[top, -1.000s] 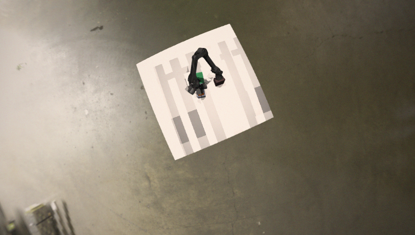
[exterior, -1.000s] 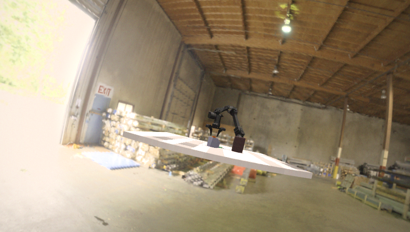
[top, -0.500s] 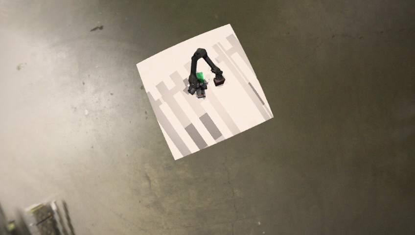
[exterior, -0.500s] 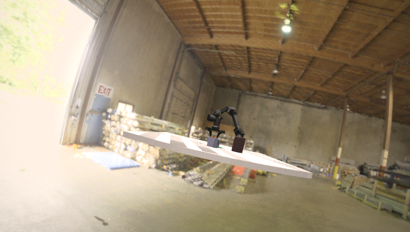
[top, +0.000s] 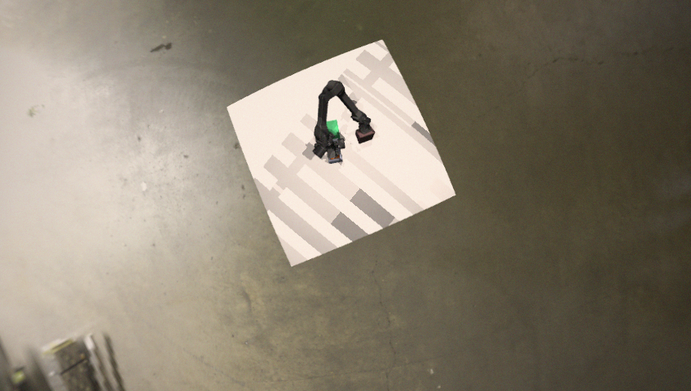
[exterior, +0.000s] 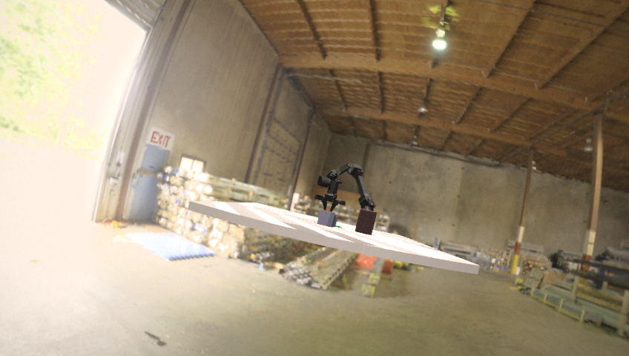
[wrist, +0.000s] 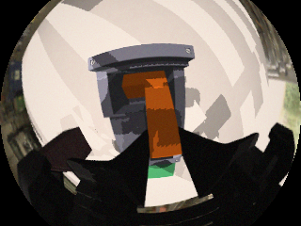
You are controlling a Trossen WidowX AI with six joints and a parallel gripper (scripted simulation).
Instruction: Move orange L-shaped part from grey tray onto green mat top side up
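Right now the green mat is 6 cm behind my gripper tip, 13 cm to the right of it and 8 cm below it. Also, from my gripper tip: orange L-shaped part 4 cm to the left, 3 cm below.
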